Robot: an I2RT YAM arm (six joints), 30 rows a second.
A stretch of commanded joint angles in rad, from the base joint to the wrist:
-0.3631, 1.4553, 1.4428, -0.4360, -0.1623, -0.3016
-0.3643, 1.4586, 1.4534, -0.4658, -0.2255, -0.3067
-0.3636, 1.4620, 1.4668, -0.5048, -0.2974, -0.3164
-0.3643, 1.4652, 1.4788, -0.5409, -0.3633, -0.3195
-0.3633, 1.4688, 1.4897, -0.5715, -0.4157, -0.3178
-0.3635, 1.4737, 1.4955, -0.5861, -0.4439, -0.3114
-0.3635, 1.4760, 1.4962, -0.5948, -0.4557, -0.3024
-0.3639, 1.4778, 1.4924, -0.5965, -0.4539, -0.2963
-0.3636, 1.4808, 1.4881, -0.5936, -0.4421, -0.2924
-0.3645, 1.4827, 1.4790, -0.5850, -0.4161, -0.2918
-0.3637, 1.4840, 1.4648, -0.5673, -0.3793, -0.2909
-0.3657, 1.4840, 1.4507, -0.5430, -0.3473, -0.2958
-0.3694, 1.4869, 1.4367, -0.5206, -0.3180, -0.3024
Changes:
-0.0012, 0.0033, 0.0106, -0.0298, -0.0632, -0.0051
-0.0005, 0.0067, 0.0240, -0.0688, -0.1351, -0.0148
-0.0012, 0.0099, 0.0360, -0.1049, -0.2010, -0.0179
-0.0002, 0.0135, 0.0469, -0.1355, -0.2534, -0.0162
-0.0004, 0.0184, 0.0527, -0.1501, -0.2816, -0.0098
-0.0004, 0.0207, 0.0534, -0.1588, -0.2934, -0.0008
-0.0008, 0.0225, 0.0496, -0.1605, -0.2916, 0.0053
-0.0005, 0.0255, 0.0453, -0.1576, -0.2798, 0.0092
-0.0014, 0.0274, 0.0362, -0.1490, -0.2538, 0.0098
-0.0006, 0.0287, 0.0220, -0.1313, -0.2170, 0.0107
-0.0026, 0.0287, 0.0079, -0.1070, -0.1850, 0.0058
-0.0063, 0.0316, -0.0061, -0.0846, -0.1557, -0.0008

